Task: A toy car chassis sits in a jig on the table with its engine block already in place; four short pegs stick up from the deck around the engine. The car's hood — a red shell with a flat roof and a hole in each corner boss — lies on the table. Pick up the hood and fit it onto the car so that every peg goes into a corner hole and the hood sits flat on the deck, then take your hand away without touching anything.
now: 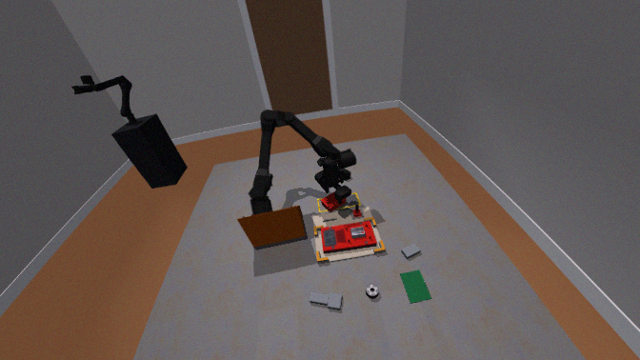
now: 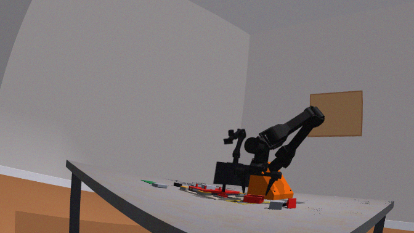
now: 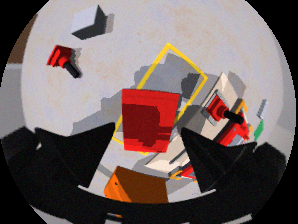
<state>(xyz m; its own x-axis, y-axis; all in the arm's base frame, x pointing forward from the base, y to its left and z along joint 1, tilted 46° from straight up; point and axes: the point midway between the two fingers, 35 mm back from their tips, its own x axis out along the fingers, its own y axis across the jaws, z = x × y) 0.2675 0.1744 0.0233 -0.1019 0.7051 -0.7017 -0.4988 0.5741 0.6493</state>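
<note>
Right now the red hood is 2 cm below my gripper tip. Round my gripper tip: grey engine block (20 cm to the right, 6 cm ahead, 1 cm below); green plate (43 cm to the right, 21 cm ahead, 3 cm below); jig (19 cm to the right, 3 cm ahead, 2 cm below).
</note>
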